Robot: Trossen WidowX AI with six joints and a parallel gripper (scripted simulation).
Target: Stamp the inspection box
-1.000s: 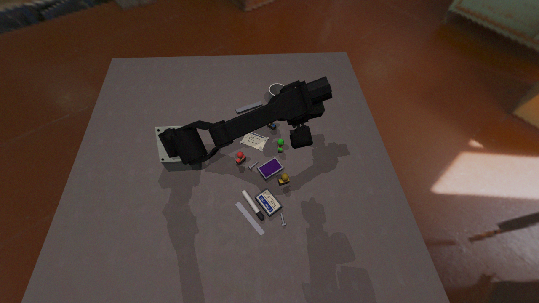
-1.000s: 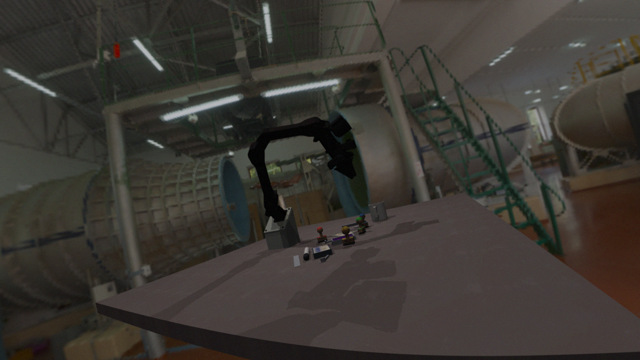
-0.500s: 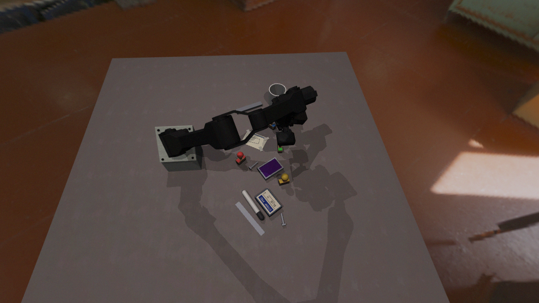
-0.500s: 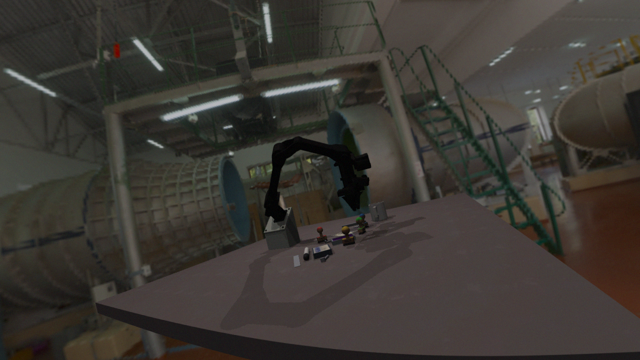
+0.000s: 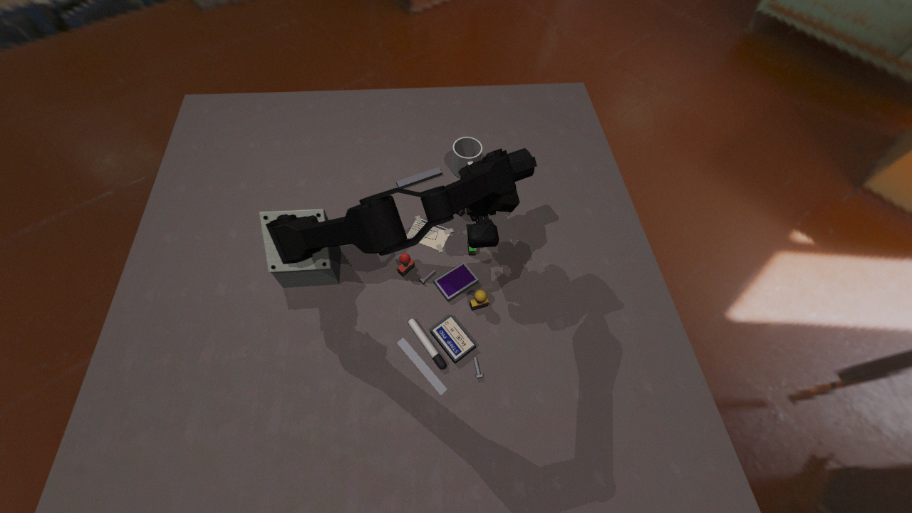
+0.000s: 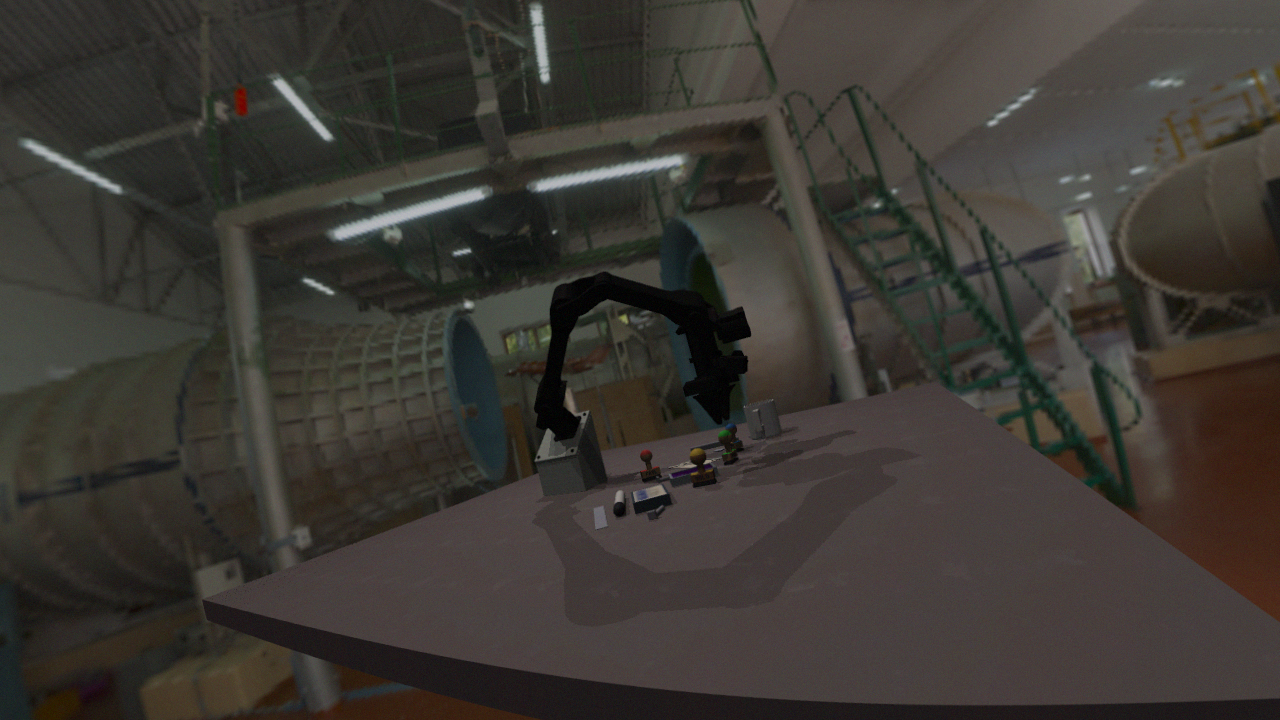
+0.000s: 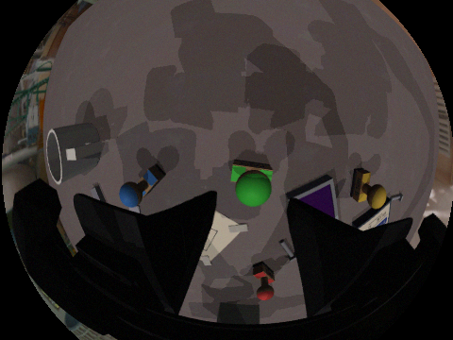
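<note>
Now: the green-knobbed stamp 60 mm below my gripper tip. From my gripper tip the other things lie so: blue stamp 120 mm to the left, 70 mm below, 30 mm behind; then white card 110 mm behind, 90 mm below, 50 mm to the left; then purple ink pad 100 mm to the right, 80 mm below, 50 mm behind.
</note>
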